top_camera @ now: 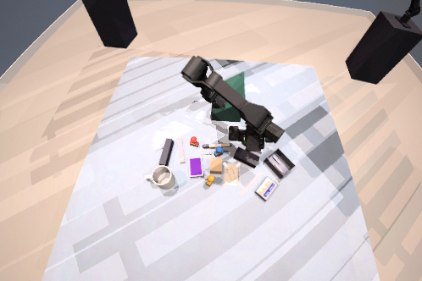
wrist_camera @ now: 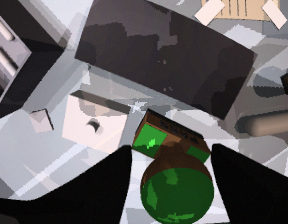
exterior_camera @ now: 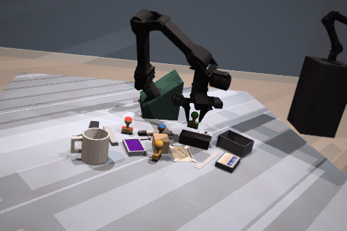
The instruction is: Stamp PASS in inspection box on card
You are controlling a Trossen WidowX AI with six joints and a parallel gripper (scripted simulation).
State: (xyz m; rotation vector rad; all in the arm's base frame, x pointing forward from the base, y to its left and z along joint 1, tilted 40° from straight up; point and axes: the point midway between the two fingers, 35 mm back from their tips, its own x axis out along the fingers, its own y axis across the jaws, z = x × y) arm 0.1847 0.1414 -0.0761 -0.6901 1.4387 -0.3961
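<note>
The purple ink pad lies 140 mm ahead of my gripper tip, 210 mm to the right of it and 60 mm below it. Round my gripper tip: blue-knobbed stamp: 50 mm ahead, 120 mm to the right, 50 mm below; black block: 50 mm ahead, 10 mm to the left, 50 mm below; green-knobbed stamp: right at my gripper tip.
</note>
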